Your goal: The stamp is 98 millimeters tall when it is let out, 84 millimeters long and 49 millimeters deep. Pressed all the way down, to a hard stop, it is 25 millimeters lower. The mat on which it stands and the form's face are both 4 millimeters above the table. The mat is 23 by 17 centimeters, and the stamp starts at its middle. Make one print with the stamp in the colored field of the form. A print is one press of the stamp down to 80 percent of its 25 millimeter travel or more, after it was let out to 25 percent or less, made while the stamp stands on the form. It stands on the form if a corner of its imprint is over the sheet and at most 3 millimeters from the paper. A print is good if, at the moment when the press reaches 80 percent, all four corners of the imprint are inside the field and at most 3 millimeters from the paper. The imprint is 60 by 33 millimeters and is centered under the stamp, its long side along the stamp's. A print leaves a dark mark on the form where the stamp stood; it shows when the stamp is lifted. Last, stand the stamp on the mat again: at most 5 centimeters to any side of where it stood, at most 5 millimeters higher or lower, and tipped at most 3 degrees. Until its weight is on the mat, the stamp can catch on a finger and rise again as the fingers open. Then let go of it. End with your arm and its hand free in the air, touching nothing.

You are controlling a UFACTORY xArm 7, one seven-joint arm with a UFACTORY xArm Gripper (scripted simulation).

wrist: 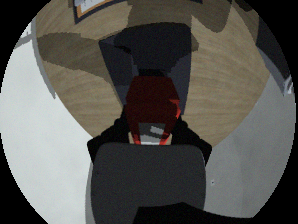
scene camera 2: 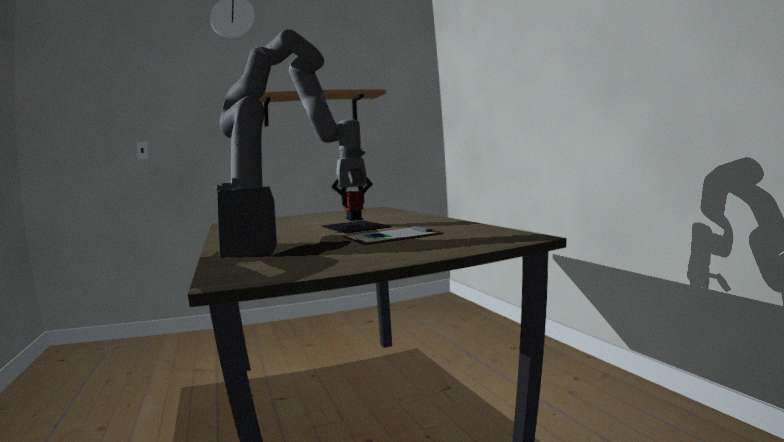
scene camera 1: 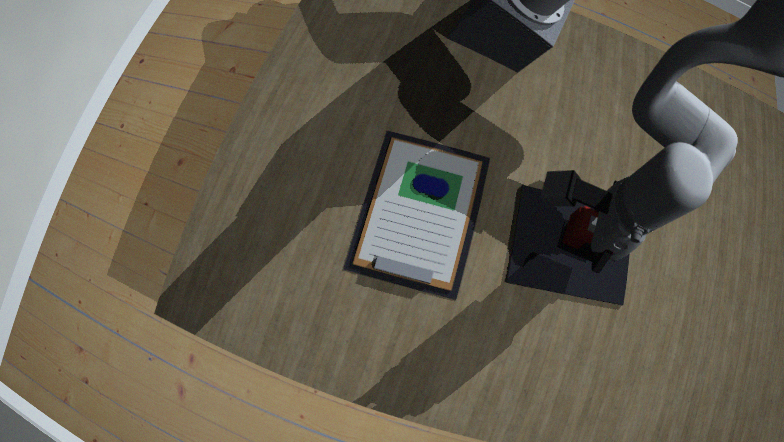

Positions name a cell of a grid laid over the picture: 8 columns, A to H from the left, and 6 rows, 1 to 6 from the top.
Labels:
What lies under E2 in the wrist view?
A mat.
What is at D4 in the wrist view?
My gripper.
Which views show my gripper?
The wrist view, scene camera 2 and scene camera 1: all of them.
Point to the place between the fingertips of my gripper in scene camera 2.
D3

